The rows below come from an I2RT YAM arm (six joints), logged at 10 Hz.
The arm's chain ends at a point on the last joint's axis. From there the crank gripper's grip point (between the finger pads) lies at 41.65 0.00 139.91 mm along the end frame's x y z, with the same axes.
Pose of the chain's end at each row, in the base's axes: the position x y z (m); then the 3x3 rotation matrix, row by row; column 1 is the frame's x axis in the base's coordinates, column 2 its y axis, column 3 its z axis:
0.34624, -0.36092, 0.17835; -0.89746, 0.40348, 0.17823; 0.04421, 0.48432, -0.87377; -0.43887, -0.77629, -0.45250
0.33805, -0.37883, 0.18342; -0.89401, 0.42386, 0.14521; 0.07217, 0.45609, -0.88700; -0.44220, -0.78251, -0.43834
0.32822, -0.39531, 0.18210; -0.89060, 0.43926, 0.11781; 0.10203, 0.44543, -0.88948; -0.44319, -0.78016, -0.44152
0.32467, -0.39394, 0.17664; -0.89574, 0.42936, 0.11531; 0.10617, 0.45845, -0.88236; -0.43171, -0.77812, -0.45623
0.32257, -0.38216, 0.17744; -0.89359, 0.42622, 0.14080; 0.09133, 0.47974, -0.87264; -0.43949, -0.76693, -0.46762
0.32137, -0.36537, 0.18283; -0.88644, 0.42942, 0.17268; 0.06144, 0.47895, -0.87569; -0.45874, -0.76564, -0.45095
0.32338, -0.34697, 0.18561; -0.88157, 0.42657, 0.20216; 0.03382, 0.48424, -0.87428; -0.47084, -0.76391, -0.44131
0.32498, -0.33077, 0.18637; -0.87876, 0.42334, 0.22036; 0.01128, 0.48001, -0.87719; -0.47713, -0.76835, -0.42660
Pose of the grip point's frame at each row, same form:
0.33380, -0.48133, 0.09676; -0.89746, 0.40348, 0.17823; 0.04421, 0.48432, -0.87377; -0.43887, -0.77629, -0.45250
0.32113, -0.49992, 0.10367; -0.89401, 0.42386, 0.14521; 0.07217, 0.45609, -0.88700; -0.44220, -0.78251, -0.43834
0.30761, -0.51551, 0.10187; -0.89060, 0.43926, 0.11781; 0.10203, 0.44543, -0.88948; -0.44319, -0.78016, -0.44152
0.30350, -0.51297, 0.09483; -0.89574, 0.42936, 0.11531; 0.10617, 0.45845, -0.88236; -0.43171, -0.77812, -0.45623
0.30505, -0.50045, 0.09371; -0.89359, 0.42622, 0.14080; 0.09133, 0.47974, -0.87264; -0.43949, -0.76693, -0.46762
0.30861, -0.48533, 0.10063; -0.88644, 0.42942, 0.17268; 0.06144, 0.47895, -0.87569; -0.45874, -0.76564, -0.45095
0.31495, -0.46788, 0.10426; -0.88157, 0.42657, 0.20216; 0.03382, 0.48424, -0.87428; -0.47084, -0.76391, -0.44131
0.31921, -0.45303, 0.10681; -0.87876, 0.42334, 0.22036; 0.01128, 0.48001, -0.87719; -0.47713, -0.76835, -0.42660

